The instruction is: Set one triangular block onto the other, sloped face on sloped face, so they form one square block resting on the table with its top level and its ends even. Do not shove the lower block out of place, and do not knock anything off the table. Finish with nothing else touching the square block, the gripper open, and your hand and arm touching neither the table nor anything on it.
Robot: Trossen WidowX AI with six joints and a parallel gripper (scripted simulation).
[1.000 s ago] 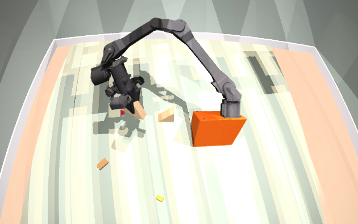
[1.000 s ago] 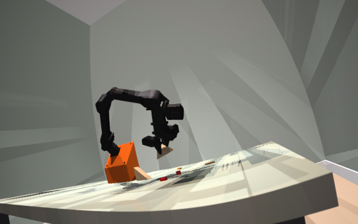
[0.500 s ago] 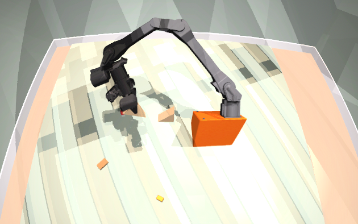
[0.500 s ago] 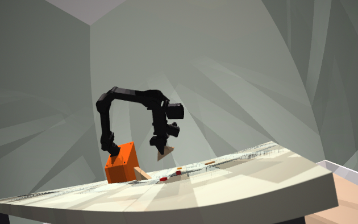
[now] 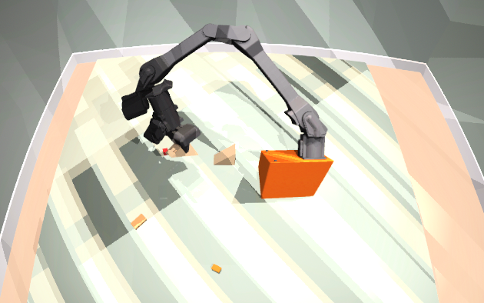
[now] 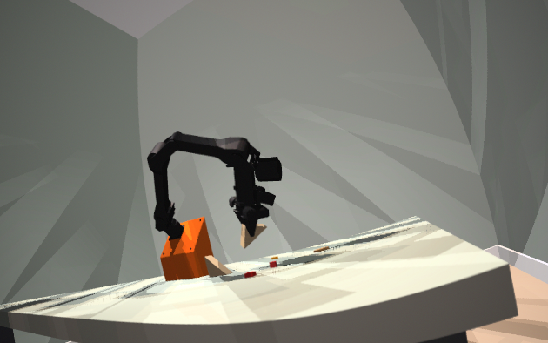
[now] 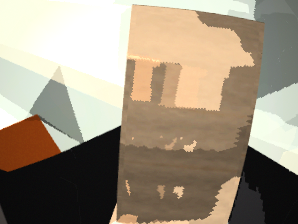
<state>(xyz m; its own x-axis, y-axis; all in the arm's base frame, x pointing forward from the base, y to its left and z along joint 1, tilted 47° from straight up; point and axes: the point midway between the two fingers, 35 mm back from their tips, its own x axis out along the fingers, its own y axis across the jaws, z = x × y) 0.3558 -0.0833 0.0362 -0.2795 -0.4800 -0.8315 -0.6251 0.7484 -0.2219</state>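
Now: the tan triangular block 10 mm to the right of my gripper tip and 10 mm above it. The rest, counted from my gripper tip: small red cube (100 mm below, 80 mm ahead, 60 mm to the right); then small yellow piece (330 mm to the left, 100 mm below, 90 mm behind); then small tan piece (190 mm to the left, 150 mm ahead, 100 mm below).
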